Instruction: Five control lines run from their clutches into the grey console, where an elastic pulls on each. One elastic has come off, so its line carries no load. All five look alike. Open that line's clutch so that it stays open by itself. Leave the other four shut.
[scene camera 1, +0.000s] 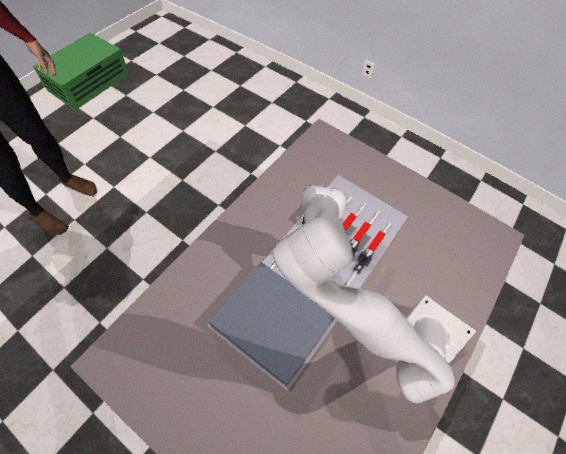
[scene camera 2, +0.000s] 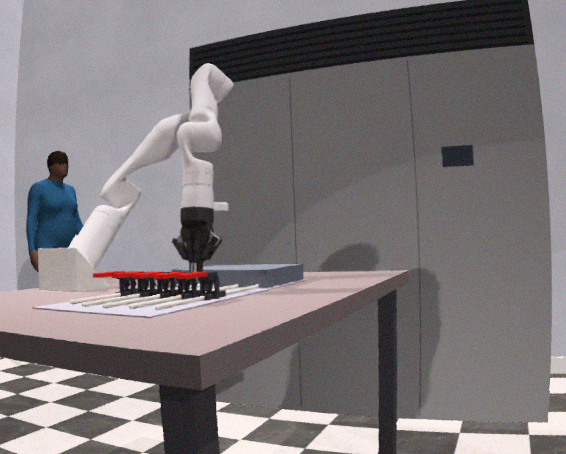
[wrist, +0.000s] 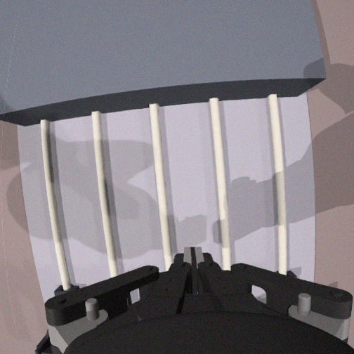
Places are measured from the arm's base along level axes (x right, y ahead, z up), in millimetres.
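Pixels of known places: arm's base, link origin: (scene camera 1: 428, 332) (scene camera 2: 76, 268).
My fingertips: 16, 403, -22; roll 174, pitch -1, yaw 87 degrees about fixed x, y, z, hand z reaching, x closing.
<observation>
For each thing: its top centre in the pictures, then the offset to it from my fingertips, as dx, dy, dz.
- grey console, top centre: (scene camera 2: 239, 266) (scene camera 1: 273, 318) -250, -26, +13
- pale board, top centre: (scene camera 2: 124, 304) (scene camera 1: 356, 215) +226, -20, -31
The grey console (scene camera 1: 275, 315) (scene camera 2: 280, 274) (wrist: 165, 45) lies on the table. Five similar cream lines run into it; in the wrist view they include the leftmost line (wrist: 52, 200), the middle line (wrist: 159, 185), the fourth line (wrist: 219, 185) and the rightmost line (wrist: 278, 185). Black clutches (scene camera 1: 363, 260) (scene camera 2: 212, 289) carry red levers (scene camera 1: 377, 241) (scene camera 2: 106, 274), which look level in scene camera 2. The arm hides some clutches in scene camera 1. My gripper (scene camera 2: 196, 269) (wrist: 192, 258) is shut and empty, pointing down. In the wrist view its tips appear between the middle and fourth lines. Which line is slack cannot be told.
The lines and clutches are on a pale board (scene camera 1: 395, 215) (scene camera 2: 145, 314) (wrist: 190, 150) on the table (scene camera 1: 250, 220) (scene camera 2: 300, 320). The arm's base (scene camera 1: 442, 325) (scene camera 2: 60, 270) stands at one side. Two people and a green crate (scene camera 1: 87, 65) are away from the table.
</observation>
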